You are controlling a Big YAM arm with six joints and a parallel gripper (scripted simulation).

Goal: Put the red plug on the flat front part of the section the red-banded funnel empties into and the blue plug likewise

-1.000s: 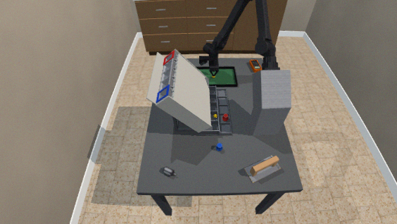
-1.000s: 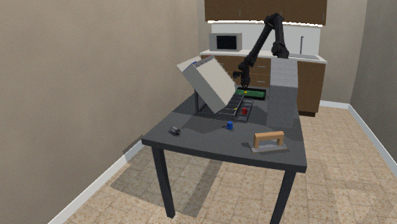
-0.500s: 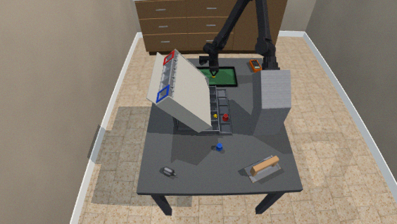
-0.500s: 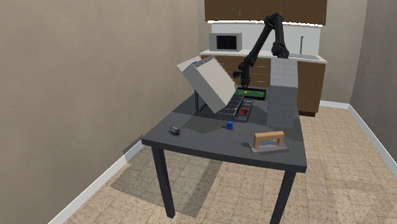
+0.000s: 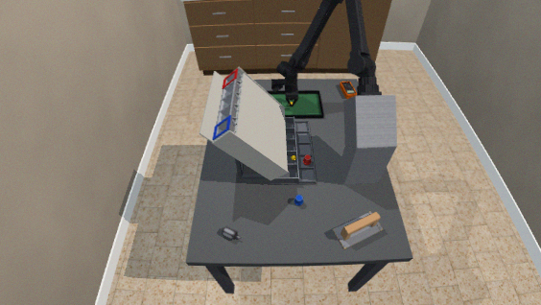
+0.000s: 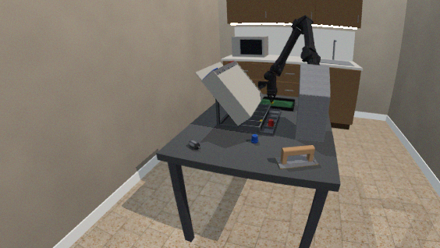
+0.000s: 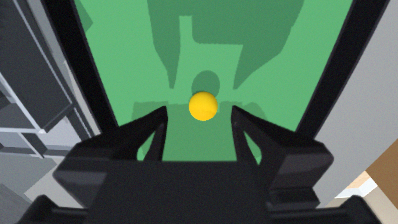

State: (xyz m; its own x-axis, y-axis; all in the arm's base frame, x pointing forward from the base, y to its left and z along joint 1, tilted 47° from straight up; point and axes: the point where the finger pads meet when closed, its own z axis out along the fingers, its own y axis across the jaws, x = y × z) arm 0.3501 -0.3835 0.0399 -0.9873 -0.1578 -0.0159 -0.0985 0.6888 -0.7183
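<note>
Now: hand 3 cm above the green marble tray, 2 cm short of it and 1 cm to the left of it. From my hand the other things lie so: blue plug (60 cm to the left, 6 cm behind, 2 cm below); beige cover (33 cm to the left, 17 cm above, 11 cm ahead); red plug (39 cm to the left, 9 cm behind, 1 cm below).
</note>
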